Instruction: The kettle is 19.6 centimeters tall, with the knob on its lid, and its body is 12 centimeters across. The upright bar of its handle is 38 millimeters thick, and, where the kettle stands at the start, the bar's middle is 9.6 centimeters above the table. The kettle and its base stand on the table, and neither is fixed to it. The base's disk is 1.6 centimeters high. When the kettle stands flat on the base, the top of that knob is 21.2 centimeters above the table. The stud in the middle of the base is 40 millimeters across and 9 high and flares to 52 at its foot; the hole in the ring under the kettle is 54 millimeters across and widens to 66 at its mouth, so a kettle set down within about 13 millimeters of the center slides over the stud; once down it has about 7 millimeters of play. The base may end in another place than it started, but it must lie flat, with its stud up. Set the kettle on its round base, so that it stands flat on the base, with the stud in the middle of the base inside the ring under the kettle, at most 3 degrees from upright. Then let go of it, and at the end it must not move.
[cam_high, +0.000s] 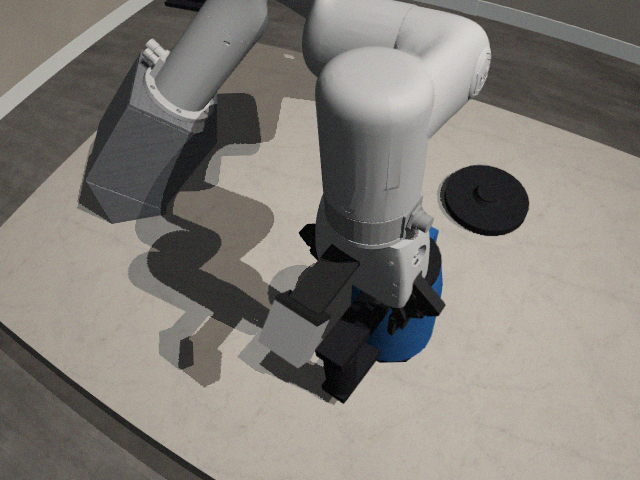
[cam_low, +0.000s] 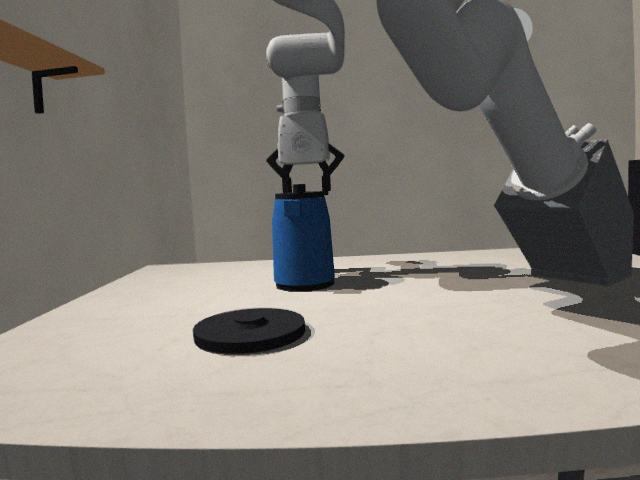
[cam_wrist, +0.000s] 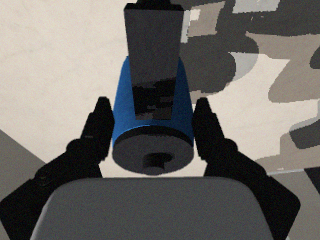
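Now: the blue kettle 3 cm to the left of my hand and 9 cm below it. From my hand the other things lie so: round black base: 5 cm ahead, 36 cm to the left, 17 cm below.
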